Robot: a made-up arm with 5 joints. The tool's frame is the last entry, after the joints.
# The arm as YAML. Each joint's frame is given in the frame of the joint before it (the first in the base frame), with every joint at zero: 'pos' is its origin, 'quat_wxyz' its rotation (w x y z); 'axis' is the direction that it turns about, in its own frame. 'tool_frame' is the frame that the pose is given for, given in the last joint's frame.
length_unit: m
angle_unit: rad
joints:
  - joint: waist
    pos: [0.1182, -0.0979, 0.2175]
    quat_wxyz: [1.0, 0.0, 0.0, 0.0]
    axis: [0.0, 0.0, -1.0]
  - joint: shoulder
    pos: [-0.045, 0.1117, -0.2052]
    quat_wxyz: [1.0, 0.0, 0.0, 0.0]
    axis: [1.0, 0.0, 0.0]
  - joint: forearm
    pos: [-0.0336, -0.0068, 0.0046]
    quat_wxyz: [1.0, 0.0, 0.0, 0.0]
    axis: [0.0, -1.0, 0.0]
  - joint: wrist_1
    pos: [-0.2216, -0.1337, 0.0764]
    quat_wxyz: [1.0, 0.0, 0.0, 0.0]
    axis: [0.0, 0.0, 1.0]
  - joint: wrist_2
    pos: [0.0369, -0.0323, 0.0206]
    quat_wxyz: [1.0, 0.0, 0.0, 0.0]
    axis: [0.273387, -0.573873, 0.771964]
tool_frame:
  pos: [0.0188, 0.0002, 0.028]
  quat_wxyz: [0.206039, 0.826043, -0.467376, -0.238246]
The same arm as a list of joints. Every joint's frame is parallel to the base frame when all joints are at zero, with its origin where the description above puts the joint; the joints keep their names.
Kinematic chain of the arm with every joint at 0, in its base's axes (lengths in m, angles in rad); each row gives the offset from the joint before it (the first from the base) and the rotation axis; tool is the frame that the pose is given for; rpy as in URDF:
waist: xyz 0.1182 -0.0979 0.2175 axis -z
shoulder: xyz -0.045 0.1117 -0.2052 axis +x
forearm: xyz -0.0336 -0.0068 0.0046 axis -y
wrist_1: xyz -0.2216 -0.1337 0.0764 axis +z
wrist_2: xyz 0.0369 -0.0323 0.0206 axis 0.273387 -0.573873 0.771964
tool: xyz 0.0188 0.0002 0.028 rpy 2.5292 0.2024 -1.094

